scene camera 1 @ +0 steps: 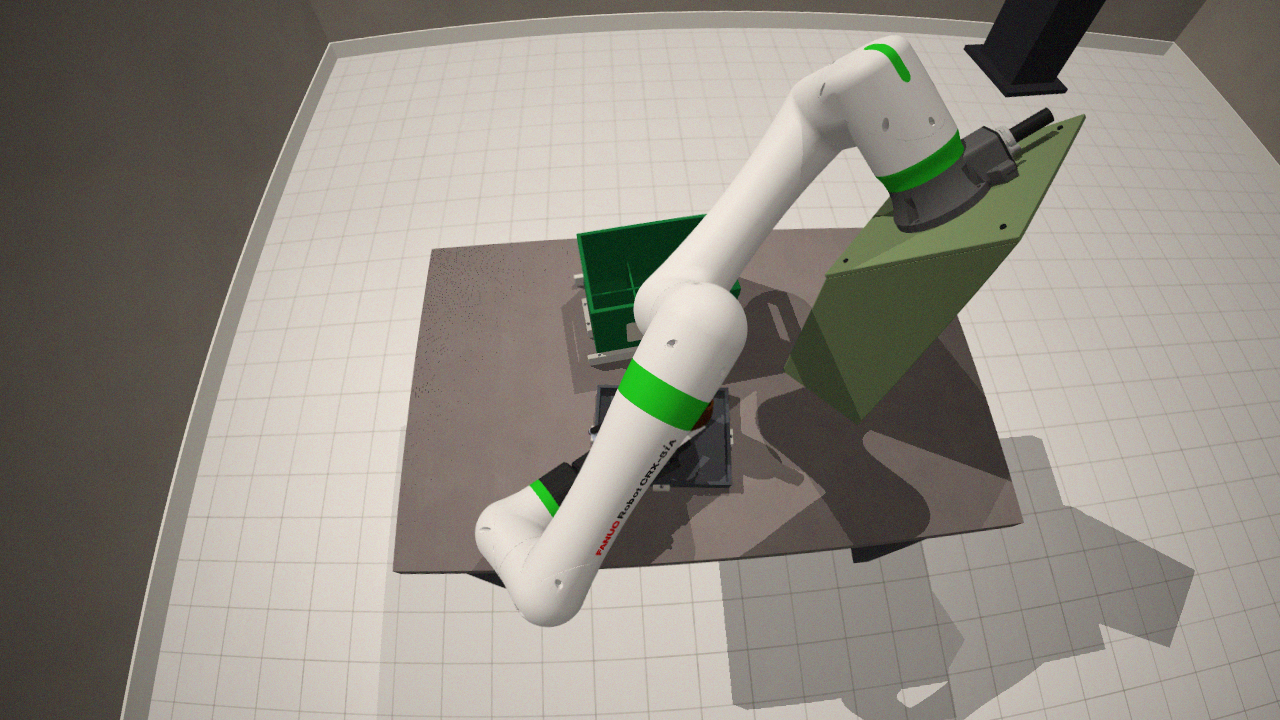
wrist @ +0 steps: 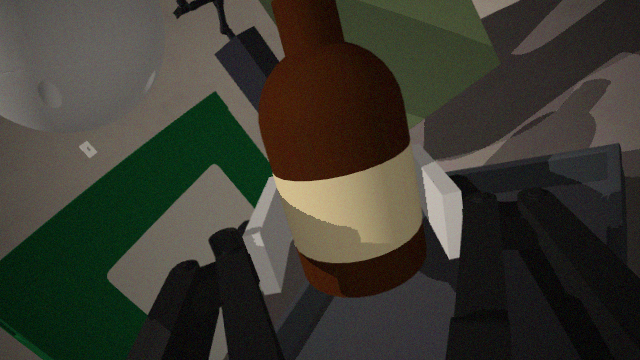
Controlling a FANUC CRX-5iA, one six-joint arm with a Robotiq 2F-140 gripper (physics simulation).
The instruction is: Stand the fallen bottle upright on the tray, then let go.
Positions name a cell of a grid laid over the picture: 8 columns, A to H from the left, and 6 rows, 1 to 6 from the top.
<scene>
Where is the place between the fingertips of my gripper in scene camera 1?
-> At E4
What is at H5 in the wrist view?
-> My gripper.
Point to a brown bottle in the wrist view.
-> At E2
</scene>
